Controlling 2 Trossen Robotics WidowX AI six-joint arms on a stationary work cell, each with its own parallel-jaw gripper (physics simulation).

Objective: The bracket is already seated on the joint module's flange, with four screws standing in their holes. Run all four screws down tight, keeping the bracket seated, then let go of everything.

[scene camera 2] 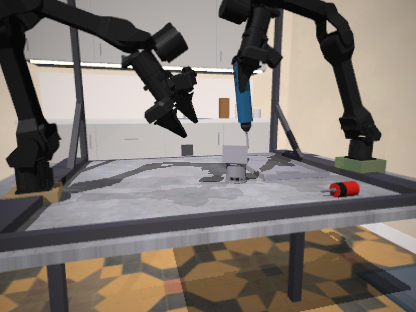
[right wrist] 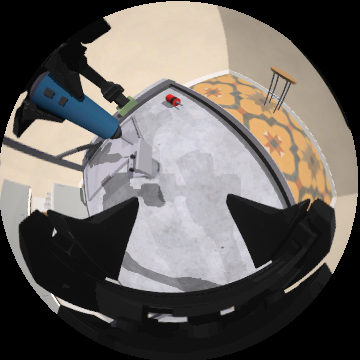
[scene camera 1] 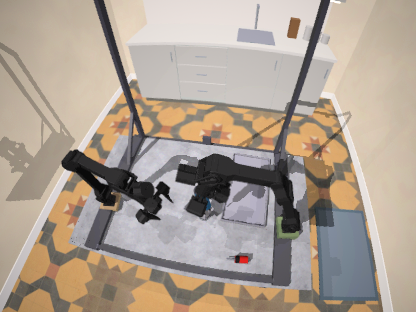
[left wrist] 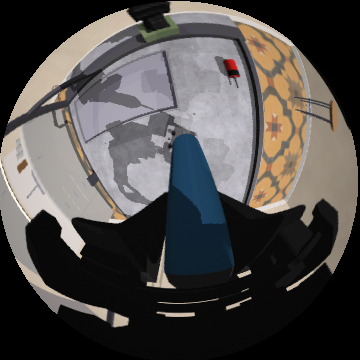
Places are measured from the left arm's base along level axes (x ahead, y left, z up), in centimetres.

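Pixels of known places: left gripper, fingertip midpoint: [scene camera 2: 239, 91] [right wrist: 71, 109] [scene camera 1: 200, 196] [left wrist: 190, 195]; right gripper, fingertip midpoint: [scene camera 2: 191, 129] [right wrist: 183, 200] [scene camera 1: 166, 211]; left arm's base, origin of the base link: [scene camera 2: 359, 158] [right wrist: 123, 102] [scene camera 1: 288, 226]; right arm's base, origin of the base link: [scene camera 2: 35, 189] [scene camera 1: 109, 200].
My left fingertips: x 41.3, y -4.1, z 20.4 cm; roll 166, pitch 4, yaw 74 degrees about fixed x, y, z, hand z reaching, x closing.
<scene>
For each thing: its top centre in the pictures, then the offset to it from my left fingertips.
- joint module, middle of its top: [right wrist: 138, 162] [scene camera 2: 236, 159] dy -2.4, dx -0.6, dz -19.5 cm
- blue screwdriver, middle of its top: [left wrist: 187, 296] [scene camera 2: 245, 60] [scene camera 1: 203, 187] dy +0.2, dx -1.5, dz +8.1 cm
- red tool, middle of its top: [scene camera 2: 338, 182] [left wrist: 235, 72] [right wrist: 173, 97] [scene camera 1: 237, 258] dy +19.2, dx -17.2, dz -22.4 cm
- flat grey tray, middle of its top: [left wrist: 109, 98] [scene camera 2: 268, 161] [right wrist: 103, 158] [scene camera 1: 248, 186] dy -19.1, dx -22.6, dz -24.2 cm
The bracket [scene camera 2: 234, 153] [right wrist: 144, 156] sits on the joint module [scene camera 2: 235, 174] [right wrist: 156, 168], its plate upright. Dark round spots show on its flange in the wrist views; screw heads and their heights are too small to tell. My left gripper [scene camera 2: 242, 76] [left wrist: 190, 195] is shut on the blue screwdriver [scene camera 1: 208, 204] [scene camera 2: 243, 102] [left wrist: 192, 185] [right wrist: 80, 107], held nearly upright above the bracket. The thin bit reaches down beside the upright plate in scene camera 2; whether it touches a screw is hidden. My right gripper [scene camera 1: 166, 210] [scene camera 2: 191, 129] [right wrist: 183, 200] is open and empty, raised left of the bracket.
A red tool [scene camera 1: 242, 259] [scene camera 2: 345, 189] [left wrist: 231, 68] [right wrist: 172, 100] with thin metal prongs lies near the table's front edge. A flat grey tray [scene camera 1: 245, 212] [left wrist: 150, 75] lies right of the module in scene camera 1. Dark frame posts stand at the table's back corners.
</scene>
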